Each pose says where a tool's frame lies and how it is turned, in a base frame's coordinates. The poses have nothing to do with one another.
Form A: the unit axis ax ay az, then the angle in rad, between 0 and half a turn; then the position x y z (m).
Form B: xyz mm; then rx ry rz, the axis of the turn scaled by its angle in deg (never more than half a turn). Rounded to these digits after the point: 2 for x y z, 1 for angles.
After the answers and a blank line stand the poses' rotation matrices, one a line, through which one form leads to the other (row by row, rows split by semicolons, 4 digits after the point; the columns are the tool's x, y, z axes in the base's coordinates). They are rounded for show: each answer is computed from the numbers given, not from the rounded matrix.
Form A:
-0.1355, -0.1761, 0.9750, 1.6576, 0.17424, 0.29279, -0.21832
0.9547, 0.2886, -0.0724, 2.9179, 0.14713, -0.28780, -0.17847
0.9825, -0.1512, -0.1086, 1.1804, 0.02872, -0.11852, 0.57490
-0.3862, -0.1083, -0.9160, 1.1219, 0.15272, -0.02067, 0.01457
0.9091, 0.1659, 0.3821, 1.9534, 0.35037, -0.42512, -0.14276
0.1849, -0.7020, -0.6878, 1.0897, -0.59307, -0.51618, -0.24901
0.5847, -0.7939, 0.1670, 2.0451, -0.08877, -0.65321, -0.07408
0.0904, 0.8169, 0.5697, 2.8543, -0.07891, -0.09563, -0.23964
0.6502, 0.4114, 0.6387, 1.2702, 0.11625, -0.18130, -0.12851
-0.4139, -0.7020, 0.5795, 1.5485, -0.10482, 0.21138, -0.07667
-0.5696, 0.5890, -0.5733, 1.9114, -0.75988, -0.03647, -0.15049
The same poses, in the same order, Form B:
174.24, 292.79, -218.32, -12.9, -16.7, 92.6
147.13, -287.80, -178.47, 159.6, 48.2, -12.1
28.72, -118.52, 574.90, 66.4, -10.2, -7.3
152.72, -20.67, 14.57, -24.8, -7.0, -58.9
350.37, -425.12, -142.76, 101.7, 18.6, 42.8
-593.07, -516.18, -249.01, 11.5, -43.8, -42.9
-88.77, -653.21, -74.08, 68.5, -93.0, 19.6
-78.91, -95.63, -239.64, 14.8, 133.6, 93.2
116.25, -181.30, -128.51, 47.3, 29.9, 46.5
-104.82, 211.38, -76.67, -36.7, -62.3, 51.4
-759.88, -36.47, -150.49, -62.4, 64.5, -62.8

-0.0667 -0.9454 -0.3190; 0.9973 -0.0530 -0.0516; 0.0319 -0.3216 0.9463
0.8251 0.5603 -0.0725; 0.5281 -0.8106 -0.2531; -0.2005 0.1705 -0.9647
0.9785 0.0084 -0.2059; -0.1925 0.3947 -0.8984; 0.0737 0.9188 0.3879
0.5184 0.8490 0.1027; -0.8016 0.4406 0.4041; 0.2978 -0.2918 0.9089
0.7617 -0.1473 0.6310; 0.5616 -0.3355 -0.7563; 0.3232 0.9304 -0.1728
0.4811 0.5400 -0.6906; -0.6794 0.7275 0.0955; 0.5540 0.4233 0.7169
0.0413 -0.8247 -0.5640; -0.5276 0.4614 -0.7133; 0.8485 0.3270 -0.4161
-0.9430 -0.0168 0.3324; 0.3061 0.3482 0.8860; -0.1306 0.9373 -0.3232
0.5937 -0.4218 0.6853; 0.7984 0.4152 -0.4361; -0.1006 0.8060 0.5833
0.1898 -0.2953 -0.9364; 0.8635 0.5041 0.0160; 0.4673 -0.8116 0.3506
0.0988 0.0928 0.9908; -0.9879 0.1287 0.0864; -0.1195 -0.9873 0.1044

